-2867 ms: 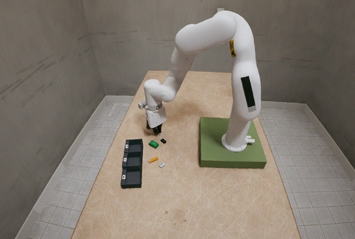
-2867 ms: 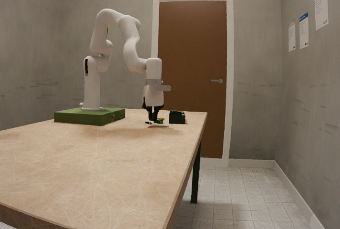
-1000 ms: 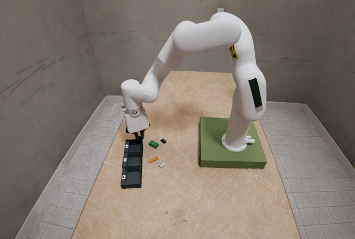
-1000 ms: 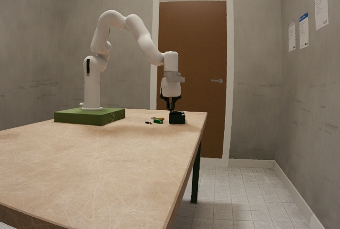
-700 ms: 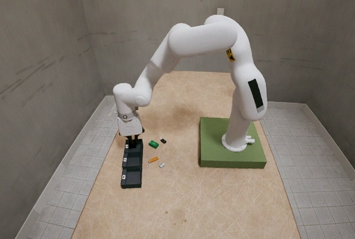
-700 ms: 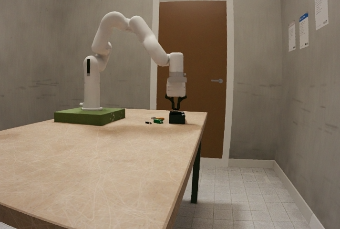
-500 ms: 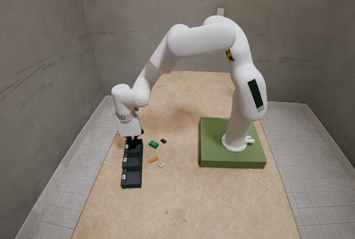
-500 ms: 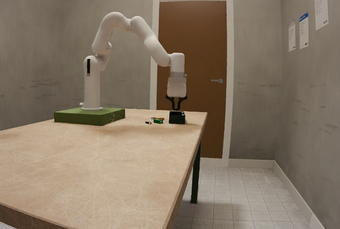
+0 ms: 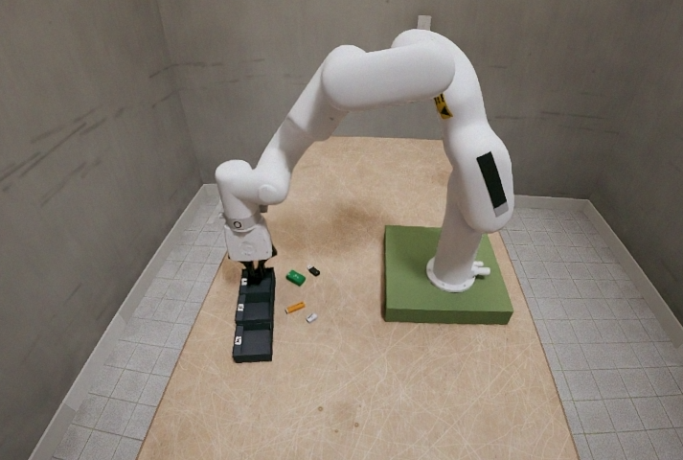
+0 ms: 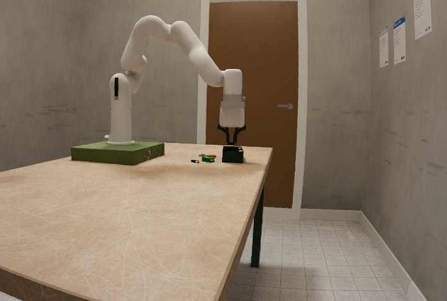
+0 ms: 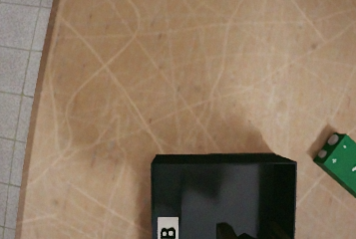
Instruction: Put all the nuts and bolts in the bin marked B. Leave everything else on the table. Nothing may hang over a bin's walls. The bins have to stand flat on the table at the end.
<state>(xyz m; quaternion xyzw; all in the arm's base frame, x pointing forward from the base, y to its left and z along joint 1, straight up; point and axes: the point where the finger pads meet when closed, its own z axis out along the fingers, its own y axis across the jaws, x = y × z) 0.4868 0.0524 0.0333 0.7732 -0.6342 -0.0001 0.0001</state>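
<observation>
The bin lies 10 mm behind my hand, 80 mm to the left of it and 70 mm below it. Round my hand: small black nut: 20 mm below; then green block: 70 mm behind, 50 mm to the right, 80 mm below; then orange cylinder: 100 mm behind, 50 mm to the left, 80 mm below.
</observation>
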